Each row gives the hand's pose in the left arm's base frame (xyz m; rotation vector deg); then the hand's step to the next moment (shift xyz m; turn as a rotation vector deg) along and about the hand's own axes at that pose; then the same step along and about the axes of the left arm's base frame.
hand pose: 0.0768 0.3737 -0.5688 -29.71 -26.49 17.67
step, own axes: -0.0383 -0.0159 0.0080 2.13 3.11 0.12
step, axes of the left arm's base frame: -0.0340 -0.0250 0.0016 1.24 3.46 -0.85
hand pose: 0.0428 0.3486 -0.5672 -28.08 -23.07 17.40
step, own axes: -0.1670 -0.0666 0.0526 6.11 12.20 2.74
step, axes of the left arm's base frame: -0.1576 -0.0978 0.0265 1.90 13.61 -2.18
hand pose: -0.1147 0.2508 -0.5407 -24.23 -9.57 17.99
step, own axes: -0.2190 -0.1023 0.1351 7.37 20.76 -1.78
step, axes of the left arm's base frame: -0.2087 -0.1105 0.1446 1.84 19.74 -9.78
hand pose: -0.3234 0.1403 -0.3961 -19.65 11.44 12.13
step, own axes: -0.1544 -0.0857 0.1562 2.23 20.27 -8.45
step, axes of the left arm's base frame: -0.1030 -0.0502 0.2060 -4.02 16.06 -14.60
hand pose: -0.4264 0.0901 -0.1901 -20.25 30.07 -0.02
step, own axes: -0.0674 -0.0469 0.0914 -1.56 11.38 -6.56
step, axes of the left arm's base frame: -0.0094 -0.0078 0.1223 -5.59 8.67 -8.28
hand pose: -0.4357 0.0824 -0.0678 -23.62 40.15 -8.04
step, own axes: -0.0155 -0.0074 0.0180 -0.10 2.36 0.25
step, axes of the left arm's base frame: 0.0000 0.0031 0.0247 0.06 2.25 -0.74
